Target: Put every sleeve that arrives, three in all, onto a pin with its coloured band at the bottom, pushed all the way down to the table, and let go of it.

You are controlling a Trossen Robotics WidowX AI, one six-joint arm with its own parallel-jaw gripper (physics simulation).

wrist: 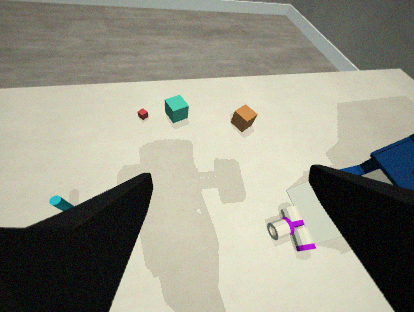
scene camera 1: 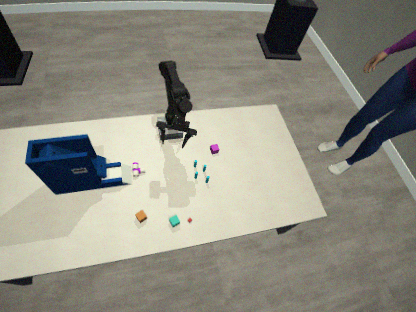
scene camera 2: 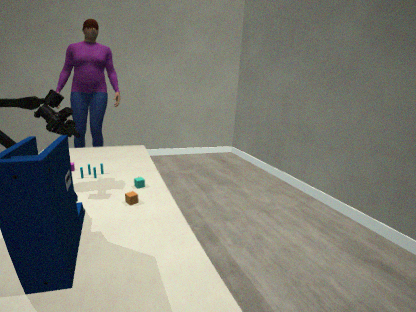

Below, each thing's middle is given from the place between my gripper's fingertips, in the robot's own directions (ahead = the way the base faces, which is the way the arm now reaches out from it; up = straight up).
My gripper is now 20 mm short of the blue dispenser [scene camera 2: 47, 229], 410 mm to the left of it and 100 mm above it.
